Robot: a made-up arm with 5 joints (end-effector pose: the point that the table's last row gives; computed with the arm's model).
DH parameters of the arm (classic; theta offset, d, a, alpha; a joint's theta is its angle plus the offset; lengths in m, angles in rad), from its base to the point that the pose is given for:
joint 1: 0 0.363 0 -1.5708
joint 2: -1.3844 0 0.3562 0
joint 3: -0.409 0 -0.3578 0
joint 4: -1.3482 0 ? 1.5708
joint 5: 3.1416 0.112 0 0
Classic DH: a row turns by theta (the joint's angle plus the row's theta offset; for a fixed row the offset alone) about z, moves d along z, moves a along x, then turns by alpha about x.
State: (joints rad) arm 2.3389 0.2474 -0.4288 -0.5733 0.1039
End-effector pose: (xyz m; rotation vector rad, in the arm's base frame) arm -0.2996 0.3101 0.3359 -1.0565 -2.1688 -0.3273
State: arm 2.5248 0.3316 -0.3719 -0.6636 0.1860
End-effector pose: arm -0.3336 0.2365 0.2985 -0.9561 -2.2526 -0.1921
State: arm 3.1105 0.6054 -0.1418 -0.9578 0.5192
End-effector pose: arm -0.2985 0.0093 0.2089 -0.7220 -2.5574 0.1620
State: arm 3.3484 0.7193 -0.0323 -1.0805 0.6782
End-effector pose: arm -0.2390 -0.0502 0.1932 -0.6483 -2.6996 0.2370
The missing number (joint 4, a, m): -0.088
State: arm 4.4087 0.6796 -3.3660 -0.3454 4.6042
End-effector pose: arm -0.0833 -0.2659 1.0629 0.1100 -0.0108 -0.4115
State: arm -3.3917 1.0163 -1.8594 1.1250 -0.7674
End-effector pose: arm -0.6771 0.1730 0.1860 -0.7388 2.7926 -0.1996
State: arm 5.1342 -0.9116 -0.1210 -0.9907 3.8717
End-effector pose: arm 0.0680 -0.1516 0.6466 0.9088 0.6644 -0.3740
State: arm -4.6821 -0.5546 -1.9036 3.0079 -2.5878
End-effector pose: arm -0.0014 0.0474 0.8743 1.3995 -2.4238 0.6951
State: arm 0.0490 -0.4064 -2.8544 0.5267 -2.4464
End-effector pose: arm -0.2338 -0.0115 1.1854 0.1324 0.3954 0.7337
